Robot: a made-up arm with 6 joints. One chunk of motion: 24 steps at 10 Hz.
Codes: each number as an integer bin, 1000 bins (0 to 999) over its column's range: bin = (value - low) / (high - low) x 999, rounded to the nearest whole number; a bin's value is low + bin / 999 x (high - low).
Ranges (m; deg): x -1.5..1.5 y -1.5..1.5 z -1.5..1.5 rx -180..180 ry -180..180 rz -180..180
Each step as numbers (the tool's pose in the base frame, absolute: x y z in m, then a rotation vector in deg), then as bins.
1 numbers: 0.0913 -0.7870 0.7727 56.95 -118.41 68.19
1 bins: 530 237 757 658 171 689
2 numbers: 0.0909 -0.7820 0.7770 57.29 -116.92 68.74
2 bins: 530 239 758 658 175 690
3 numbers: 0.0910 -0.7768 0.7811 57.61 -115.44 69.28
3 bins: 530 241 760 659 179 692
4 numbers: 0.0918 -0.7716 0.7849 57.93 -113.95 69.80
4 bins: 530 243 761 660 183 693
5 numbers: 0.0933 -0.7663 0.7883 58.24 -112.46 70.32
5 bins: 531 244 762 661 187 695
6 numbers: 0.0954 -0.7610 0.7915 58.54 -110.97 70.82
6 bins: 531 246 763 662 192 696
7 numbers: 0.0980 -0.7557 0.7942 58.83 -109.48 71.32
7 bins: 532 248 764 663 196 697
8 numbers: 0.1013 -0.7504 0.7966 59.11 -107.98 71.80
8 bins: 533 250 765 664 200 699
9 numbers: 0.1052 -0.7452 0.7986 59.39 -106.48 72.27
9 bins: 535 251 765 664 204 700
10 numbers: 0.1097 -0.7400 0.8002 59.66 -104.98 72.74
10 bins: 536 253 766 665 208 701
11 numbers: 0.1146 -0.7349 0.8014 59.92 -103.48 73.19
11 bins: 538 255 766 666 212 703
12 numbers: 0.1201 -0.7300 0.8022 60.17 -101.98 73.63
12 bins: 539 256 767 666 217 704
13 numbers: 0.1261 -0.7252 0.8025 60.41 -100.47 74.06
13 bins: 541 258 767 667 221 705
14 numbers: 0.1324 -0.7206 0.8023 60.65 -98.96 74.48
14 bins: 544 260 767 668 225 706
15 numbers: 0.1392 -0.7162 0.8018 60.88 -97.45 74.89
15 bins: 546 261 766 668 229 707
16 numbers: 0.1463 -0.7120 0.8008 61.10 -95.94 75.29
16 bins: 548 262 766 669 233 708
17 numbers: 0.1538 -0.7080 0.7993 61.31 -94.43 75.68
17 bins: 551 264 766 670 237 710
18 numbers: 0.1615 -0.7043 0.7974 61.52 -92.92 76.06
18 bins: 553 265 765 670 242 711
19 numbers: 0.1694 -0.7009 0.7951 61.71 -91.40 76.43
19 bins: 556 266 764 671 246 712
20 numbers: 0.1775 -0.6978 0.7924 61.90 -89.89 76.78
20 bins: 559 267 763 671 250 713
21 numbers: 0.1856 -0.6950 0.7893 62.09 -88.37 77.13
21 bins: 561 268 762 672 254 714
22 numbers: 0.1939 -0.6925 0.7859 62.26 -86.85 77.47
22 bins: 564 269 761 672 258 714
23 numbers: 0.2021 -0.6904 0.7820 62.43 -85.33 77.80
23 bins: 567 270 760 673 263 715
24 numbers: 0.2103 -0.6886 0.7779 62.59 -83.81 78.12
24 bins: 570 270 759 673 267 716
